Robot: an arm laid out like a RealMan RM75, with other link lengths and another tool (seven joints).
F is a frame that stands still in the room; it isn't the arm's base.
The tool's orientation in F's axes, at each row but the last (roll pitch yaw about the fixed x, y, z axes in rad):
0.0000, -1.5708, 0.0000
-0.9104, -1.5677, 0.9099
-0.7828, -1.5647, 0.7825
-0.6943, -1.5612, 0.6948
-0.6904, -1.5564, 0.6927
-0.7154, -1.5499, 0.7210
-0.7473, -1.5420, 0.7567
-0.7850, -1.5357, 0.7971
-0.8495, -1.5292, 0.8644
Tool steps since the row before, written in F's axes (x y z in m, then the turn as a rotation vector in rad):
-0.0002, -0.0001, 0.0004, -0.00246, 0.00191, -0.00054
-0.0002, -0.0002, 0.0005, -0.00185, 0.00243, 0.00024
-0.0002, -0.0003, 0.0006, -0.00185, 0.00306, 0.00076
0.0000, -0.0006, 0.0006, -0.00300, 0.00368, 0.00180
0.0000, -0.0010, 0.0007, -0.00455, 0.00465, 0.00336
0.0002, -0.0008, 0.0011, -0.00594, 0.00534, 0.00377
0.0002, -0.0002, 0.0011, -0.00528, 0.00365, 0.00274
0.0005, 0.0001, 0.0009, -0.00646, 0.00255, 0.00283
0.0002, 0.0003, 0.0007, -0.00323, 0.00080, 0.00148
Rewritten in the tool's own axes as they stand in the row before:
0.0004, -0.0001, 0.0002, -0.00054, 0.00191, 0.00246
0.0005, -0.0002, 0.0002, 0.00024, 0.00243, 0.00185
0.0006, -0.0003, 0.0002, 0.00077, 0.00306, 0.00185
0.0006, -0.0006, 0.0000, 0.00180, 0.00367, 0.00301
0.0007, -0.0010, 0.0000, 0.00335, 0.00463, 0.00458
0.0011, -0.0008, -0.0002, 0.00375, 0.00532, 0.00597
0.0011, -0.0002, -0.0002, 0.00270, 0.00365, 0.00530
0.0009, 0.0001, -0.0005, 0.00273, 0.00256, 0.00650
0.0007, 0.0003, -0.0002, 0.00142, 0.00080, 0.00326

